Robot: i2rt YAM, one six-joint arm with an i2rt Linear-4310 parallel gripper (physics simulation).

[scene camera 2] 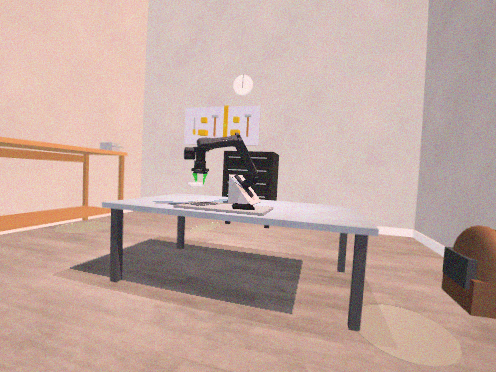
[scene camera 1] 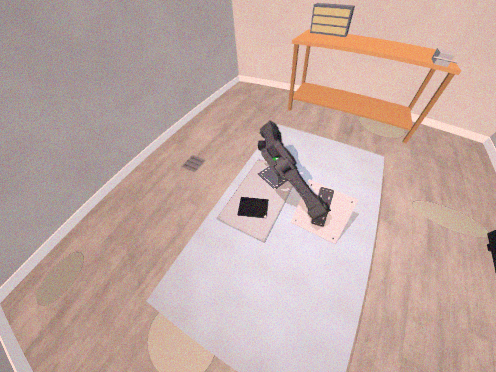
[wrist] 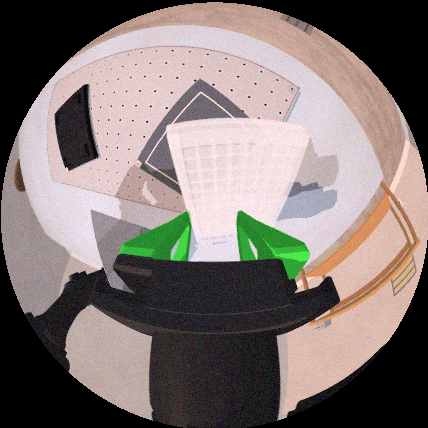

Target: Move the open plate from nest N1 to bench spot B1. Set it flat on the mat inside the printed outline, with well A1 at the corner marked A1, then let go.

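The open plate, a pale gridded tray, hangs level above the table between the green fingers of my gripper. The gripper is shut on it. In the wrist view the plate covers part of the dark mat with its pale printed outline. A gap shows between plate and table in scene camera 2's view. A small pale mark lies beside the mat's lower left side in the wrist view; its lettering is too small to read. The black nest stands on the perforated board, with no plate on it.
The perforated board lies on the pale table. The arm's base stands on a pink plate beside the board. An orange bench stands away by the wall.
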